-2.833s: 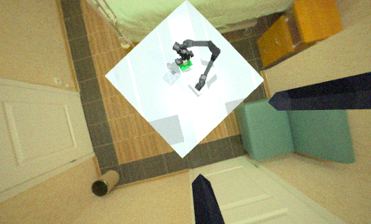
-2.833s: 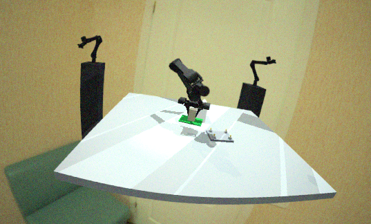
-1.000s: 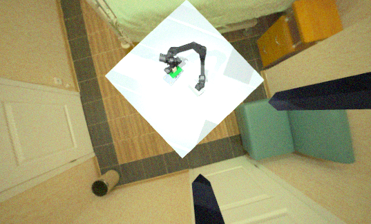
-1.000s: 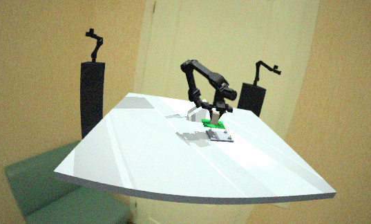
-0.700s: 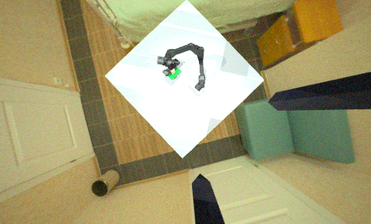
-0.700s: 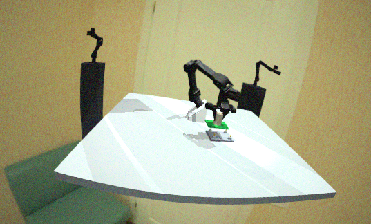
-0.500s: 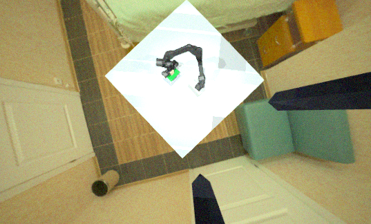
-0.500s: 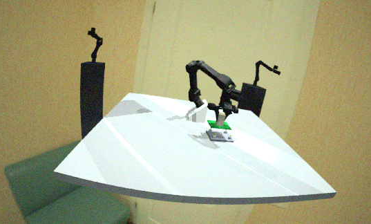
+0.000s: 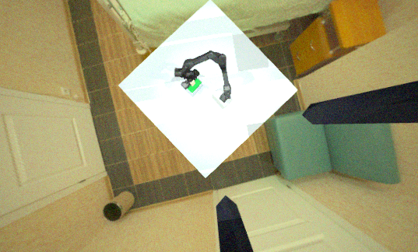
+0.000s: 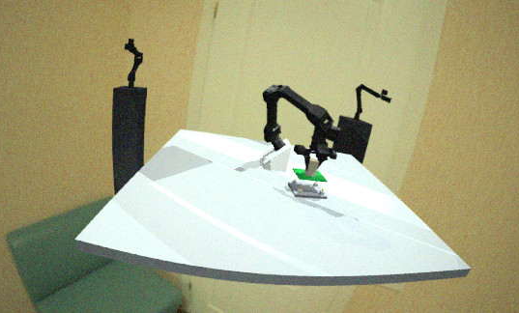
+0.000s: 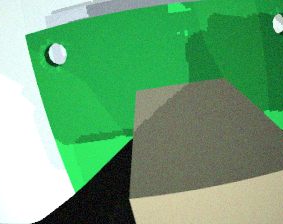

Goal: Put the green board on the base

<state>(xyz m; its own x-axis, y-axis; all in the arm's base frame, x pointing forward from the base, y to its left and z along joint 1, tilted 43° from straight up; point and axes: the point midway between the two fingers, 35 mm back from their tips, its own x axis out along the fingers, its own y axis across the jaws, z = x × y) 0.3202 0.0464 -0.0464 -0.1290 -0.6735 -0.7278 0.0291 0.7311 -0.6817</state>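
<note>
Right now the grey base is 10 cm below my gripper tip and 1 cm to the left of it. From my gripper tip the other things lie so: green board: right at my gripper tip.
</note>
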